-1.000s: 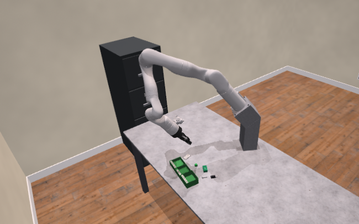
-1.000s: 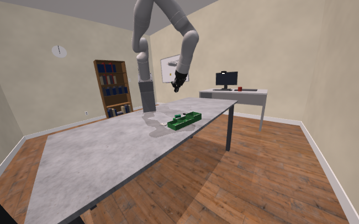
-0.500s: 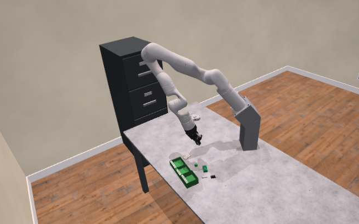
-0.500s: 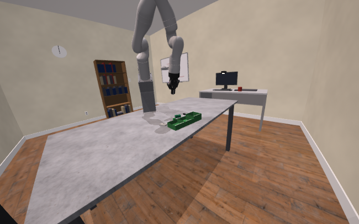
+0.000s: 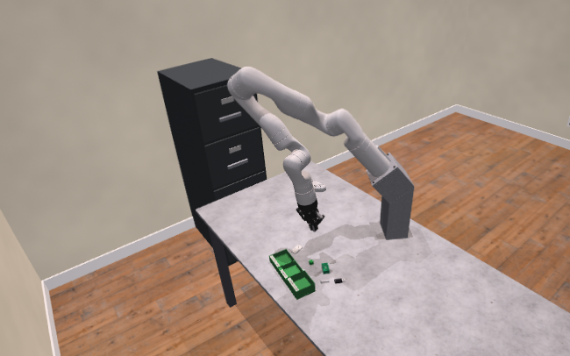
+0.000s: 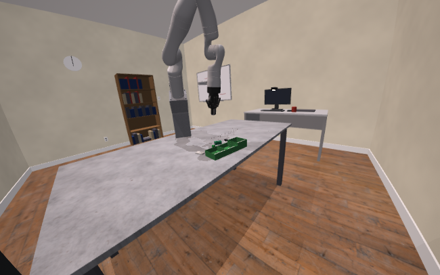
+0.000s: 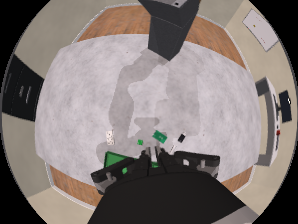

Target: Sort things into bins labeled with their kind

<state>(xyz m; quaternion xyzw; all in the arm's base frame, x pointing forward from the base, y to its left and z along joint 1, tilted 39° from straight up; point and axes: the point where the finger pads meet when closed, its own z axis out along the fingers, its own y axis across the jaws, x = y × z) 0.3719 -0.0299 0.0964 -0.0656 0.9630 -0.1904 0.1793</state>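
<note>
My gripper is now 100 mm short of the green bin row, 40 mm to the left of it and 200 mm above it. The rest, counted from my hand: white piece: 20 mm behind, 130 mm to the right, 210 mm below; grey pin: 50 mm ahead, 90 mm to the left, 210 mm below; small green cube: 20 mm to the right, 210 mm below.
</note>
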